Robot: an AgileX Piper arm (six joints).
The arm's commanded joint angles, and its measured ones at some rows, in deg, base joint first. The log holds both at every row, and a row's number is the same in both.
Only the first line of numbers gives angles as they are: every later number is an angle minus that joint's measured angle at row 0.
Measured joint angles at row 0: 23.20, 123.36, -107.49, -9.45, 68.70, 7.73
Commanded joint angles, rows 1 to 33: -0.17, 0.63, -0.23, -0.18, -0.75, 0.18; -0.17, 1.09, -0.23, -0.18, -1.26, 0.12; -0.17, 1.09, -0.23, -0.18, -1.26, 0.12; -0.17, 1.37, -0.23, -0.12, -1.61, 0.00; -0.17, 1.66, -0.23, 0.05, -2.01, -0.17; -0.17, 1.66, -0.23, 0.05, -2.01, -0.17; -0.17, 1.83, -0.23, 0.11, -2.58, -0.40; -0.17, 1.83, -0.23, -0.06, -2.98, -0.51; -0.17, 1.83, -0.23, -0.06, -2.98, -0.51; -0.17, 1.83, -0.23, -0.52, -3.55, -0.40; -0.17, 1.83, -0.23, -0.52, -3.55, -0.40; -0.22, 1.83, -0.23, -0.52, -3.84, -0.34; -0.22, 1.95, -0.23, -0.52, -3.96, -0.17; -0.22, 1.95, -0.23, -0.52, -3.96, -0.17; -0.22, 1.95, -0.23, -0.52, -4.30, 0.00; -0.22, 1.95, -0.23, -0.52, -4.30, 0.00; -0.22, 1.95, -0.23, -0.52, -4.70, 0.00; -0.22, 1.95, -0.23, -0.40, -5.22, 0.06; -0.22, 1.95, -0.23, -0.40, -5.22, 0.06; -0.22, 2.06, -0.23, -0.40, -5.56, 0.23; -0.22, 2.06, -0.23, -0.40, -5.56, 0.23; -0.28, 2.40, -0.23, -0.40, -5.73, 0.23; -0.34, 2.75, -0.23, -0.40, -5.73, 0.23; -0.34, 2.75, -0.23, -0.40, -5.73, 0.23; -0.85, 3.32, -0.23, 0.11, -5.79, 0.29; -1.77, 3.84, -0.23, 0.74, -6.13, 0.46; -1.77, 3.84, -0.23, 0.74, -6.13, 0.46; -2.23, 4.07, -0.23, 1.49, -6.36, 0.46; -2.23, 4.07, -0.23, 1.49, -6.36, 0.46; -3.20, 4.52, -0.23, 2.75, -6.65, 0.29; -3.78, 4.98, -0.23, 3.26, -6.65, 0.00; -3.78, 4.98, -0.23, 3.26, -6.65, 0.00; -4.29, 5.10, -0.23, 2.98, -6.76, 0.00
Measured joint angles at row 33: -3.15, 4.52, -0.11, 2.92, -6.42, 0.29
